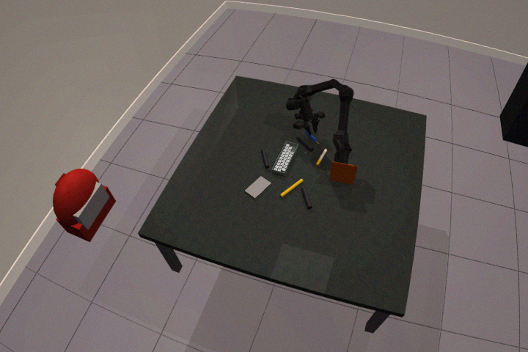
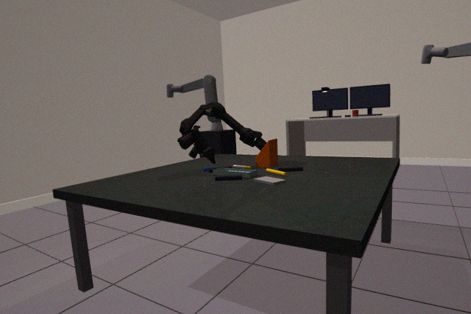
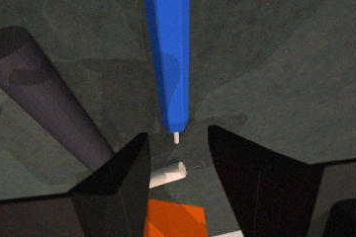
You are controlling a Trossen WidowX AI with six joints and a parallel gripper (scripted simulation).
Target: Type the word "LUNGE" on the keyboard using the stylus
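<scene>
Right now my gripper tip is 30 mm above the blue stylus, 10 mm to the right of it and 10 mm past it. From my gripper tip the other things lie so: white marker: 140 mm to the left, 80 mm behind, 30 mm below; yellow marker: 370 mm to the left, 30 mm below, 10 mm ahead; L key: 180 mm to the left, 100 mm ahead, 20 mm below.
</scene>
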